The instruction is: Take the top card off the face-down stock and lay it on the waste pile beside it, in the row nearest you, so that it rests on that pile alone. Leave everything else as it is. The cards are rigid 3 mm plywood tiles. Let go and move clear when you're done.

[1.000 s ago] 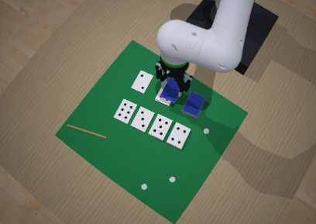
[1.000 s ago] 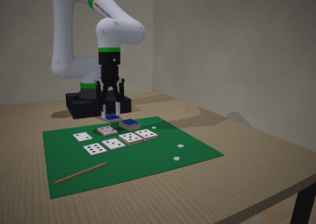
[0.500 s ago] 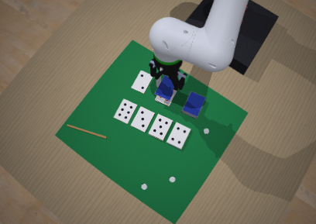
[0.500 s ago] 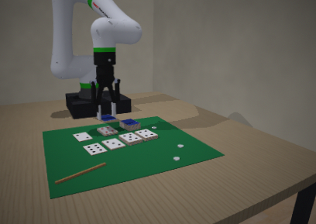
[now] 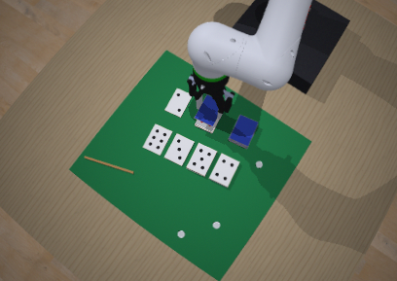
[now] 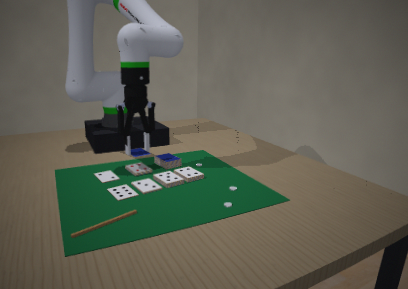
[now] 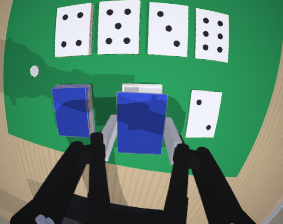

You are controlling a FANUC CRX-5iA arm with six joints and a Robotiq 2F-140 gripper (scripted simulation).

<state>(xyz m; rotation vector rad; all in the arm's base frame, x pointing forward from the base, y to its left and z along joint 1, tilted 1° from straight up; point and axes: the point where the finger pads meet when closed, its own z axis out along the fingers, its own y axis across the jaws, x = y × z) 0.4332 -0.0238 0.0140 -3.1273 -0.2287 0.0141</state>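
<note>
Right now the two-pip card is 110 mm to the right of my hand, 90 mm below it and 10 mm ahead of it. Round my hand: thin wooden stick (320 mm ahead, 170 mm to the right, 90 mm below); then green mat (140 mm ahead, 110 mm below, 20 mm to the left).
</note>
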